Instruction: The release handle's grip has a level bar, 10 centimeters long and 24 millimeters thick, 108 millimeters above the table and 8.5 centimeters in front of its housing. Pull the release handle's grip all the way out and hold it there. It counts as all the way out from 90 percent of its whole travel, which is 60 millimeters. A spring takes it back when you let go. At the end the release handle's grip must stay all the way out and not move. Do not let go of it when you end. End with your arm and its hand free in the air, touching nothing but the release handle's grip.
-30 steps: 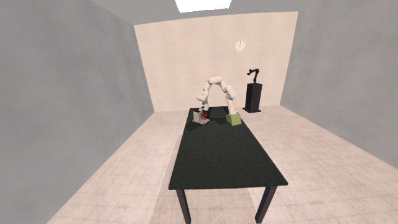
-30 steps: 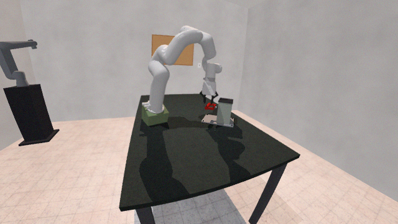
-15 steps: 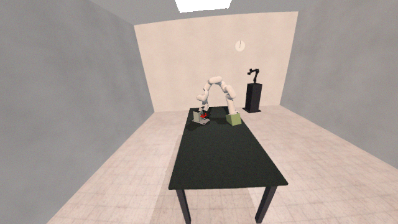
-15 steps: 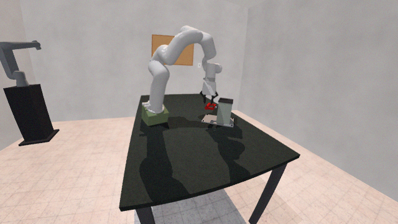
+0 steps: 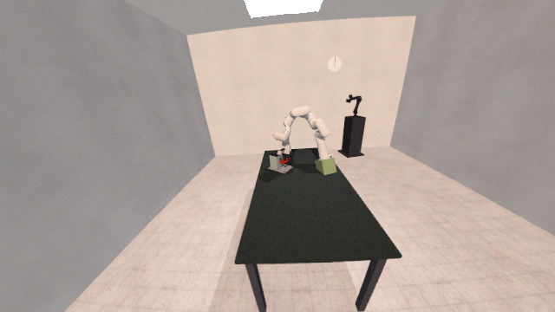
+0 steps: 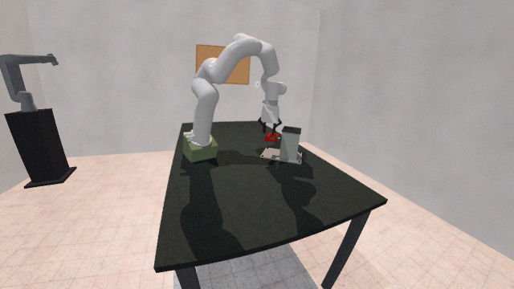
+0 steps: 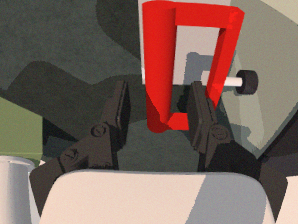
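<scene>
Right now the light baseplate is 140 mm below my hand, 70 mm to the right of it and 70 mm ahead of it.
</scene>
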